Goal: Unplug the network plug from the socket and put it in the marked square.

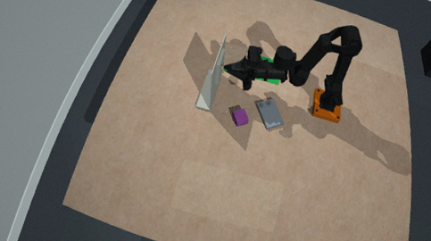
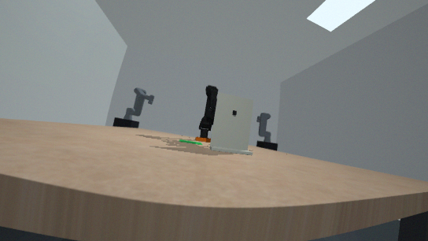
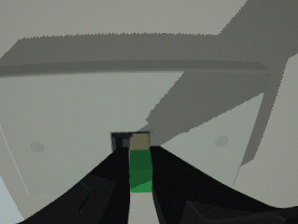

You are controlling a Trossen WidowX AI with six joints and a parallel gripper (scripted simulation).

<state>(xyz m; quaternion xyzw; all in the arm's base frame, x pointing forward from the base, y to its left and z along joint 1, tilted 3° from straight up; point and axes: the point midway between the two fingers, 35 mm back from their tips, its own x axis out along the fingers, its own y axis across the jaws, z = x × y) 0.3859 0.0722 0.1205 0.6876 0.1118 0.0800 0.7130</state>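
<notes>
Right now my gripper tip is 17 cm to the left of the green square, 16 cm above it and 15 cm past it. Also, from my gripper tip: panel (6 cm below, 3 cm ahead); network plug (right at my gripper tip); grey block (20 cm behind, 16 cm below, 3 cm to the left).
</notes>
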